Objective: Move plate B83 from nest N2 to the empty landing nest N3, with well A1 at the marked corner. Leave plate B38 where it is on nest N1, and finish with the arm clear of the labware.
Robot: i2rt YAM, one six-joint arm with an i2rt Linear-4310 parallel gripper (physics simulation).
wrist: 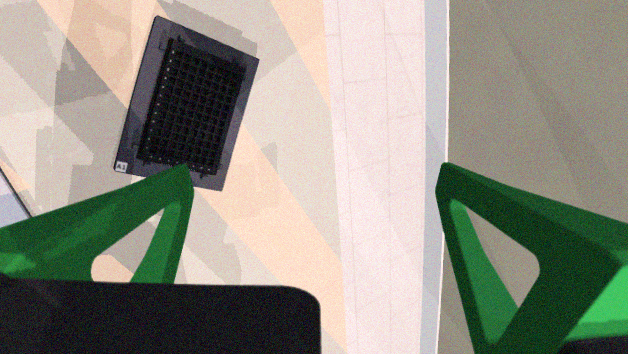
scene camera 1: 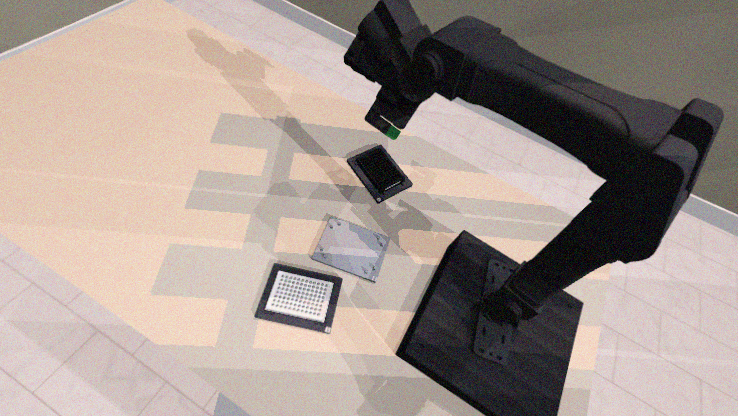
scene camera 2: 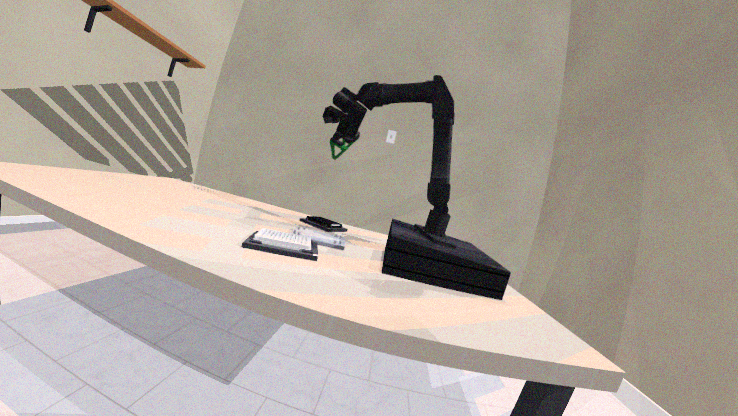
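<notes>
My gripper (scene camera 1: 392,132) (scene camera 2: 343,148) (wrist: 314,177) is open and empty, high above the table near the black plate. The black plate (scene camera 1: 382,167) (scene camera 2: 323,222) (wrist: 192,107) sits on a dark nest (scene camera 1: 365,178) (wrist: 136,120), with an A1 tag (wrist: 121,166) at one corner. The left fingertip overlaps that nest's lower edge in the wrist view. An empty light-grey nest (scene camera 1: 351,248) (scene camera 2: 328,239) (wrist: 10,202) lies in the middle. A white plate (scene camera 1: 299,296) (scene camera 2: 283,239) sits on another dark nest (scene camera 1: 294,320) (scene camera 2: 279,249). Plate names are not readable.
The arm's black base block (scene camera 1: 439,330) (scene camera 2: 439,263) stands on the table (scene camera 1: 103,129) (scene camera 2: 170,242), to the right of the nests. The empty nest lies close beside the white plate's nest. A wooden wall shelf (scene camera 2: 149,36) is at the upper left.
</notes>
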